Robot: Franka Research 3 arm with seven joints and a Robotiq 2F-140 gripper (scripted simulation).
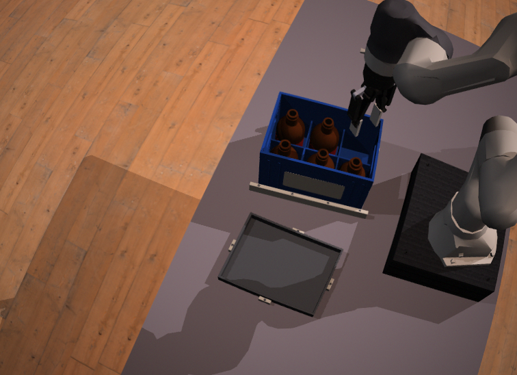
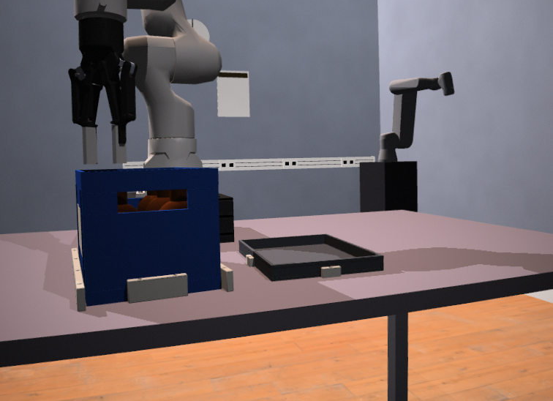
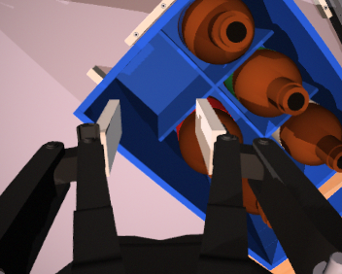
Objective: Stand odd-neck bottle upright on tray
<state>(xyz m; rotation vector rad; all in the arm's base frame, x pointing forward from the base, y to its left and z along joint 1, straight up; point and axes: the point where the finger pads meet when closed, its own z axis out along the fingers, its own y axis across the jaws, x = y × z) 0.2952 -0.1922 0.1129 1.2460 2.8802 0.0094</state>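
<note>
Right now my hand is 9 cm to the right of the bottle and 13 cm above it. Also, from my hand: crate (9 cm ahead, 4 cm to the left, 13 cm below); then dark tray (12 cm ahead, 33 cm to the left, 20 cm below).
</note>
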